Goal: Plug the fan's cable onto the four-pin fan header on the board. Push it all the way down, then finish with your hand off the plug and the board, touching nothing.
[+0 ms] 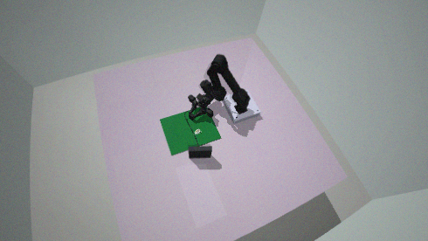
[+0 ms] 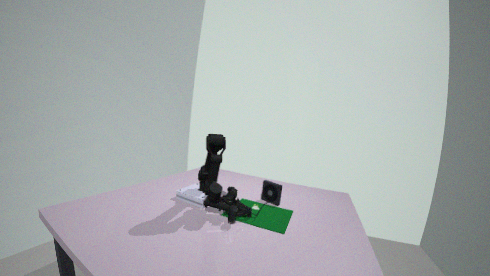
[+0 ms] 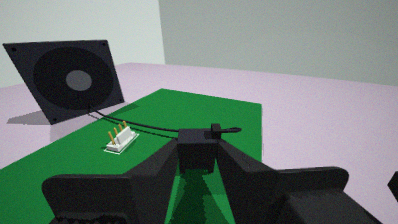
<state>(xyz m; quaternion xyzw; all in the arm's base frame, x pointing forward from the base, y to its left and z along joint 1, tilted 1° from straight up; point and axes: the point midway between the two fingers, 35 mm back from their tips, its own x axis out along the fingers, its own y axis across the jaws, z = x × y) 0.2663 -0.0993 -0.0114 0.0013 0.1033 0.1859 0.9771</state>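
My gripper tip is now 10 mm above the black fan plug. The rest, counted from my gripper tip: white four-pin fan header (100 mm to the left, 40 mm below); then green board (40 mm ahead, 60 mm to the left, 50 mm below); then black fan (50 mm ahead, 230 mm to the left, 20 mm above).
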